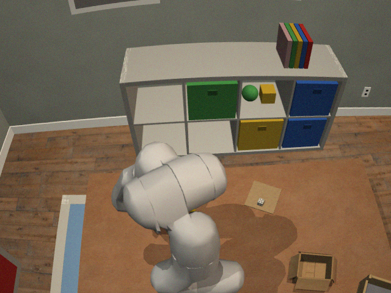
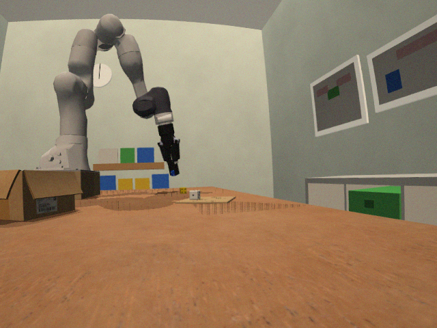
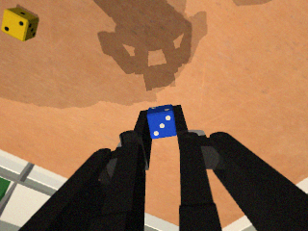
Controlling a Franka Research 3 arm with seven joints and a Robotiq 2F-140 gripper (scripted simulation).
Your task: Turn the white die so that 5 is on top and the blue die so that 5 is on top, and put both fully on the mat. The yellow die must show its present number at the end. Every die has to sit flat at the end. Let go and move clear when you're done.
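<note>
Right now my hand is 40 mm short of the yellow die, 170 mm to the left of it and 100 mm above it. Round my hand: tan mat 100 mm ahead, 490 mm to the right, 110 mm below; then blue die 20 mm below; then white die 60 mm ahead, 470 mm to the right, 100 mm below.
</note>
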